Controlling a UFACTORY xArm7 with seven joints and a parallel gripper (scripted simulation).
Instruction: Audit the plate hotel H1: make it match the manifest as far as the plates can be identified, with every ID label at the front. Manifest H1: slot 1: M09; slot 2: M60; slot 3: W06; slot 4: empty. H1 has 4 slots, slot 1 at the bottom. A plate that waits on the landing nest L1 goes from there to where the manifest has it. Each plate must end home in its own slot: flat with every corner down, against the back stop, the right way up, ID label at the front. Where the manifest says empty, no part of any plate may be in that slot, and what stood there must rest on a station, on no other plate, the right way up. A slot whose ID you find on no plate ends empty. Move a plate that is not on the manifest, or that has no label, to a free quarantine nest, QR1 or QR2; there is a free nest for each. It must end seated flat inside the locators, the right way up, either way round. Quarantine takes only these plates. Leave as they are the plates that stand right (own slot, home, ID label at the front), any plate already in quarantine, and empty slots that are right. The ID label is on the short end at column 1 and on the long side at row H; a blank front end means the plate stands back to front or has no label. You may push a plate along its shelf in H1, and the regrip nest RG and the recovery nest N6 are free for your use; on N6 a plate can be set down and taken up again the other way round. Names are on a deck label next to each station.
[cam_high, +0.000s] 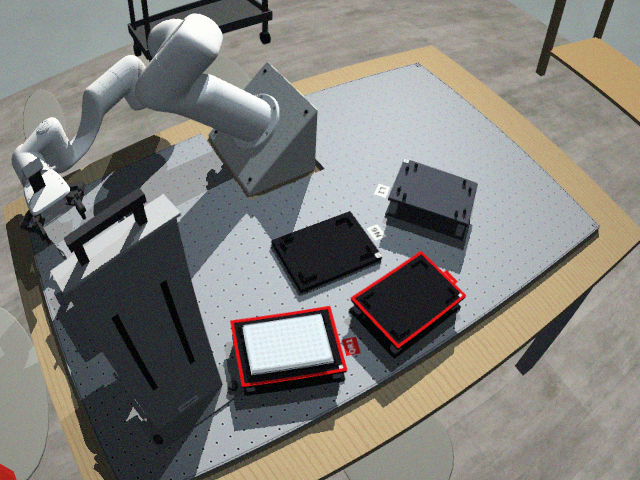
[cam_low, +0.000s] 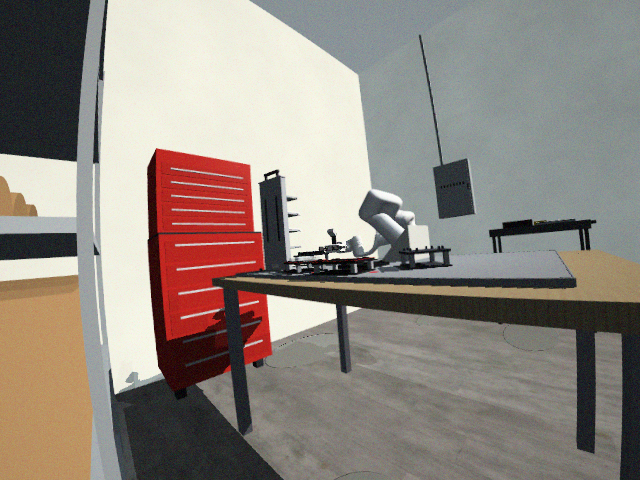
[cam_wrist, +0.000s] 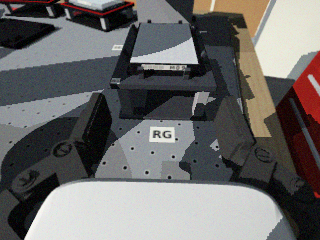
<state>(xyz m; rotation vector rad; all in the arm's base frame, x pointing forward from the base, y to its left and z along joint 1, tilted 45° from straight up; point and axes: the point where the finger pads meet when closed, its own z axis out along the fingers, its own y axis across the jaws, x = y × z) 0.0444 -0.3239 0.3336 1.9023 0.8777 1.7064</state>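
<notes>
The dark-framed plate lies 150 mm ahead of my hand, 20 mm to the left of it and 20 mm below it. From my hand the other things lie so: plate hotel H1: 400 mm ahead, 120 mm above, 70 mm to the left; then white well plate: 410 mm ahead, 260 mm to the left, 40 mm below; then black nest N6: 430 mm to the left, 270 mm ahead, 80 mm below.
</notes>
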